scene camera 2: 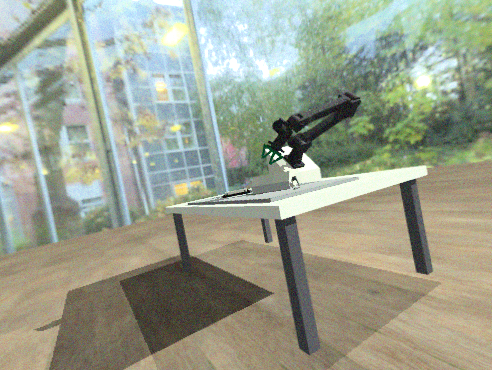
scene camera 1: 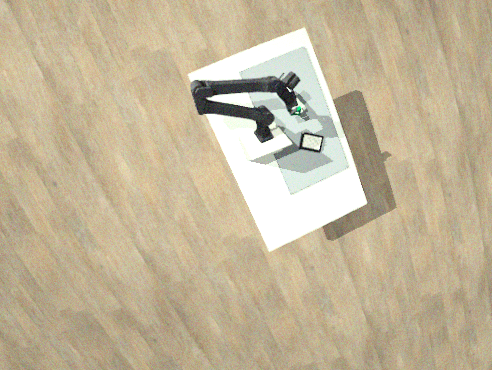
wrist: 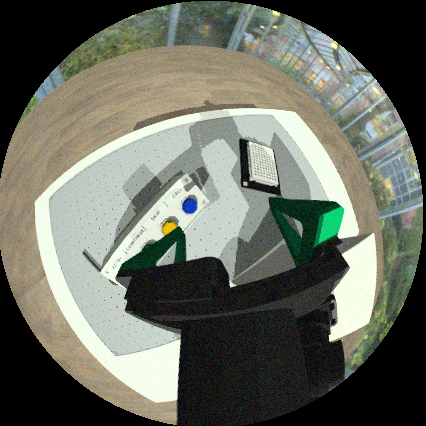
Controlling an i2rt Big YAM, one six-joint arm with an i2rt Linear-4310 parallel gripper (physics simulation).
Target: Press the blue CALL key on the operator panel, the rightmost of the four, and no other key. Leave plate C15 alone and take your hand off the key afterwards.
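Note:
The white operator panel lies aslant on the grey mat in the wrist view. Its blue CALL key shows whole at the right end. The yellow SKIP key is next to it, partly behind my left-hand finger. The CONTINUE key is mostly hidden and the RETRY key is hidden by that finger. My gripper is open and empty, above the table. In the wrist view the blue key appears left of the gap between the fingers. In scene camera 1 the arm and gripper largely hide the panel.
A white plate sits in a black holder to the right of the panel in the wrist view. The grey perforated mat lies on the white table. The arm's white base block stands beside the mat.

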